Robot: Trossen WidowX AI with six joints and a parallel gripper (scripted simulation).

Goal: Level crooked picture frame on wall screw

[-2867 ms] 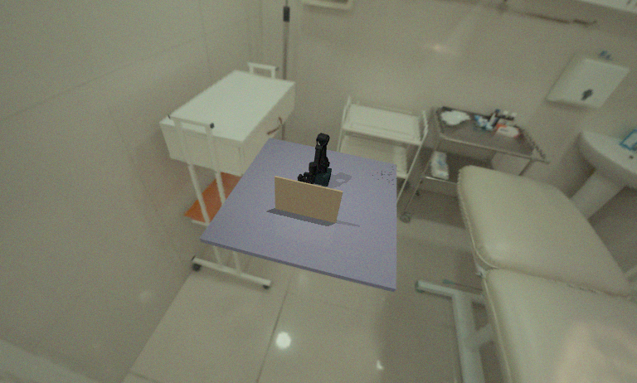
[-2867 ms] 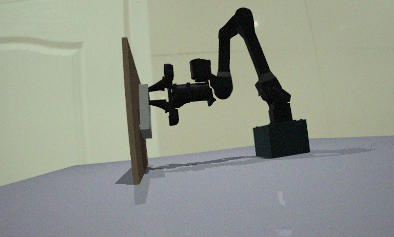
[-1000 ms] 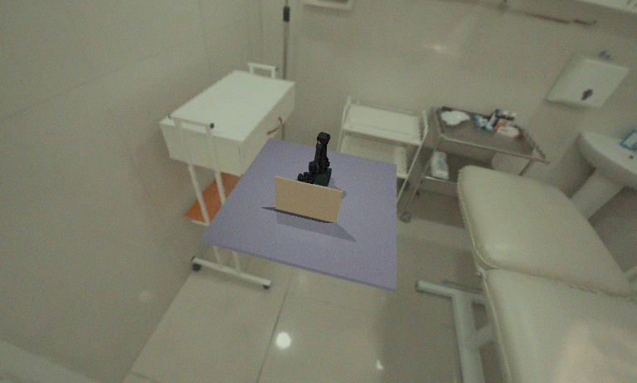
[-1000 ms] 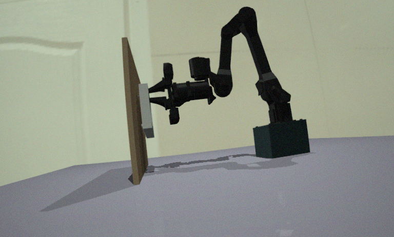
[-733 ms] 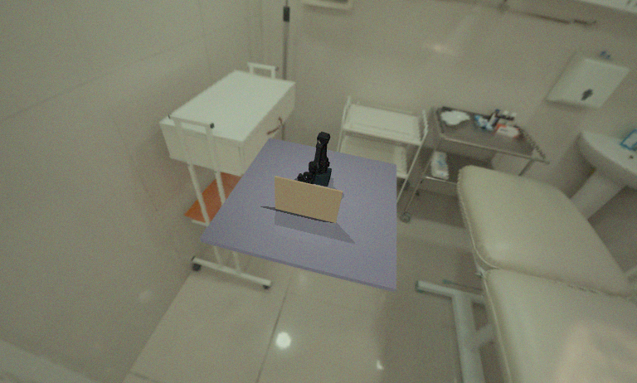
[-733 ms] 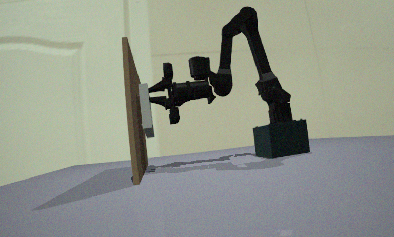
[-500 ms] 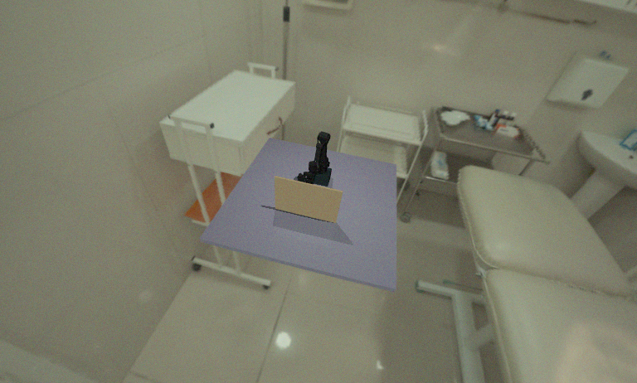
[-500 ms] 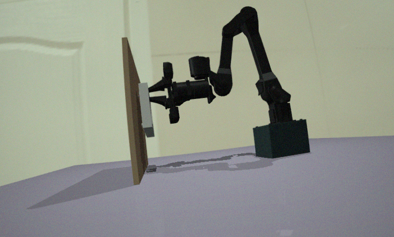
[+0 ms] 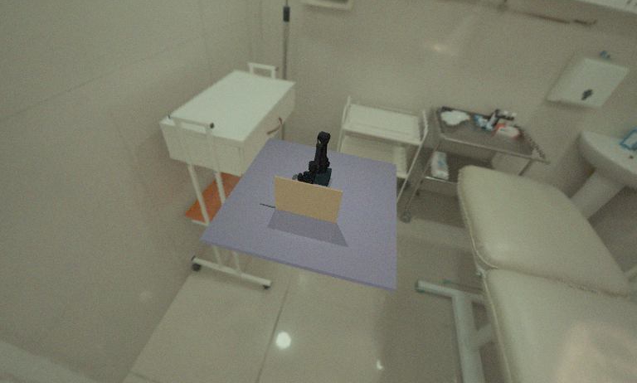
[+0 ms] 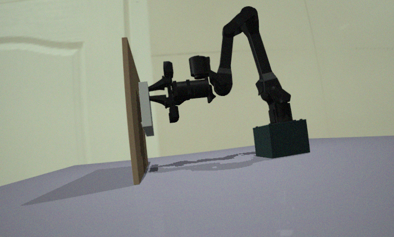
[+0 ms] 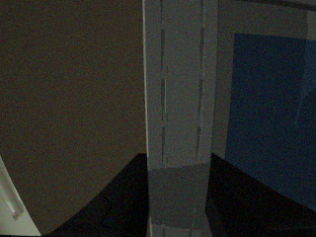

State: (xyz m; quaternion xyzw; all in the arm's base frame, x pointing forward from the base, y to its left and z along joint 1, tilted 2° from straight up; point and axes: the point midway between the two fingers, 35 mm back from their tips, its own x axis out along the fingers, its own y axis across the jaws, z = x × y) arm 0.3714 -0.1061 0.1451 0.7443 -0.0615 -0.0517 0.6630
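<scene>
Now: the picture frame 50 mm below my gripper tip and 10 mm to the left of it. The rest, counted from my gripper tip: wall board 70 mm below, 20 mm to the left, 20 mm ahead.
</scene>
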